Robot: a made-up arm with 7 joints.
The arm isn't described. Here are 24 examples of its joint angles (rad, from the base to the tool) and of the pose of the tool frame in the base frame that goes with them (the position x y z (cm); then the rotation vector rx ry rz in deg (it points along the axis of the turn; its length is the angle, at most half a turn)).
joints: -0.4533 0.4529 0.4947 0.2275 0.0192 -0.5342 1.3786
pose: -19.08 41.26 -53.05 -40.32 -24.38 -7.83
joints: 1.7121 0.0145 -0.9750 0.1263 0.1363 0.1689 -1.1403
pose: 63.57 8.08 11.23 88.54 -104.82 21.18
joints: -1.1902 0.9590 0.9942 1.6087 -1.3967 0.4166 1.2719
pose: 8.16 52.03 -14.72 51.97 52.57 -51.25
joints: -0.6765 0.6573 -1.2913 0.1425 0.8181 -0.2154 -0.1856
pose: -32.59 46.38 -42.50 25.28 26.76 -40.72
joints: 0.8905 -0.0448 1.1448 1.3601 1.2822 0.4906 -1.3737
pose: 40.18 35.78 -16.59 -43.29 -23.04 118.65
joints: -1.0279 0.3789 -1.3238 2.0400 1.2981 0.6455 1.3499
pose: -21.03 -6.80 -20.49 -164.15 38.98 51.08
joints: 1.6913 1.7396 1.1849 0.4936 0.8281 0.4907 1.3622
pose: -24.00 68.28 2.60 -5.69 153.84 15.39
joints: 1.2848 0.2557 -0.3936 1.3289 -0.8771 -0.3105 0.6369
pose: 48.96 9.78 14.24 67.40 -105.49 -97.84
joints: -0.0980 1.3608 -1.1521 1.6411 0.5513 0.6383 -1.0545
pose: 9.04 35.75 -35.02 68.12 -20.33 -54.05
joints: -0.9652 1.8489 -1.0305 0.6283 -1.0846 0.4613 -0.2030
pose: 6.35 71.19 -6.87 -28.21 -75.91 145.01
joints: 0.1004 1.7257 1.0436 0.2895 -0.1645 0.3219 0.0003
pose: 2.65 71.86 17.61 91.63 -45.53 44.99
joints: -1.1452 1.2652 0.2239 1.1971 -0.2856 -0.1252 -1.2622
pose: 4.58 55.41 -28.46 93.65 -63.98 -66.41
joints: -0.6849 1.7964 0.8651 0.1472 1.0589 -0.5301 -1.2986
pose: 13.48 72.33 11.89 -130.12 78.68 -85.93
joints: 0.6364 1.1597 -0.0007 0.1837 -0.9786 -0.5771 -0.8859
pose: 19.75 69.19 -17.31 112.54 -58.99 -39.55
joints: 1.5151 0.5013 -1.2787 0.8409 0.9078 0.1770 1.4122
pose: 58.59 17.36 3.32 -51.11 -51.95 -86.19
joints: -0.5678 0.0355 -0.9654 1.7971 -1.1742 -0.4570 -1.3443
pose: -0.76 -13.23 -32.79 8.15 -133.67 7.61
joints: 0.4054 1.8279 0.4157 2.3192 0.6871 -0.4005 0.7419
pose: 14.09 20.83 19.25 31.44 -88.84 -143.86
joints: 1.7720 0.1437 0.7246 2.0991 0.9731 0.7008 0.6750
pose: 11.65 30.37 22.60 38.67 137.76 44.54
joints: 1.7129 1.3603 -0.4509 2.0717 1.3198 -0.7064 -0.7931
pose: 11.92 26.83 26.14 32.43 154.34 -18.50
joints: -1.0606 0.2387 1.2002 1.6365 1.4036 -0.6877 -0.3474
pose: -15.90 45.61 -21.59 70.45 -103.92 81.94
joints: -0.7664 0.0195 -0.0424 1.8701 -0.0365 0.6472 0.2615
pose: 3.69 9.59 -38.34 -14.54 -25.54 -7.03
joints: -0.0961 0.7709 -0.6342 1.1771 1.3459 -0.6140 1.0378
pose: 18.41 30.25 -46.54 -58.46 -81.79 -17.68
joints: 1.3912 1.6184 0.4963 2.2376 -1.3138 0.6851 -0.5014
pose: -8.19 24.91 23.01 -102.30 7.57 -59.68
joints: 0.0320 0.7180 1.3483 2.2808 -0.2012 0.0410 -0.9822
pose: 4.99 36.69 4.45 -107.12 94.09 -52.10
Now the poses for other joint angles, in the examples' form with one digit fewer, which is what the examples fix.
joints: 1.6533 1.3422 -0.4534 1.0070 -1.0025 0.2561 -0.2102
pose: 20.5 56.9 25.1 146.7 -43.8 2.2
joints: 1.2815 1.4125 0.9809 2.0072 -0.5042 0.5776 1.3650
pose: -14.2 34.8 20.4 98.6 -103.5 0.5
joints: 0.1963 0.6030 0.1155 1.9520 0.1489 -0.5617 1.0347
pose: 31.0 25.9 -11.0 0.8 -115.0 -101.8
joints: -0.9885 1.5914 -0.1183 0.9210 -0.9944 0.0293 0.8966
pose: 11.8 63.0 -21.2 20.7 84.8 -96.0
